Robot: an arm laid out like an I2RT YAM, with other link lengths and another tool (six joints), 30 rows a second.
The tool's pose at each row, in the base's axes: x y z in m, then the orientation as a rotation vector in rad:
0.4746, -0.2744, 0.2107, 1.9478, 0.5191, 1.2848
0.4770, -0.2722, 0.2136, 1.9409, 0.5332, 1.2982
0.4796, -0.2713, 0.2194, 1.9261, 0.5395, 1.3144
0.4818, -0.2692, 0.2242, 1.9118, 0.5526, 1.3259
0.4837, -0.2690, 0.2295, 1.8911, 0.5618, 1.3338
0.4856, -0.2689, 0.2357, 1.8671, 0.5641, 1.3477
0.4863, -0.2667, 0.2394, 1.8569, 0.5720, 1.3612
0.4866, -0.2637, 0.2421, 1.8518, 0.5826, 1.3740
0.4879, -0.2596, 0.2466, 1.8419, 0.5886, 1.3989
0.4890, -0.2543, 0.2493, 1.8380, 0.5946, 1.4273
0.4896, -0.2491, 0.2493, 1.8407, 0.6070, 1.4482
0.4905, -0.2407, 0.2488, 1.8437, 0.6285, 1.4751
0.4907, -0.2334, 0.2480, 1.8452, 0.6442, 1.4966
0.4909, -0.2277, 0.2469, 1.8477, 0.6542, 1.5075
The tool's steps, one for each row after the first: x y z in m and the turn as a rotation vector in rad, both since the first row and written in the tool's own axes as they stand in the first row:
0.0043, 0.0006, 0.0007, 0.0042, 0.0153, -0.0038
0.0095, 0.0043, 0.0014, -0.0011, 0.0322, -0.0058
0.0147, 0.0064, 0.0016, -0.0032, 0.0480, -0.0133
0.0189, 0.0102, 0.0020, -0.0126, 0.0619, -0.0236
0.0236, 0.0147, 0.0022, -0.0269, 0.0787, -0.0289
0.0276, 0.0161, 0.0013, -0.0280, 0.0932, -0.0307
0.0314, 0.0161, -0.0002, -0.0238, 0.1066, -0.0318
0.0374, 0.0168, -0.0015, -0.0234, 0.1280, -0.0266
0.0431, 0.0153, -0.0030, -0.0177, 0.1499, -0.0167
0.0468, 0.0119, -0.0043, -0.0050, 0.1668, -0.0107
0.0526, 0.0060, -0.0063, 0.0141, 0.1904, -0.0058
0.0571, 0.0007, -0.0085, 0.0281, 0.2089, -0.0015
0.0603, -0.0039, -0.0101, 0.0375, 0.2184, 0.0006

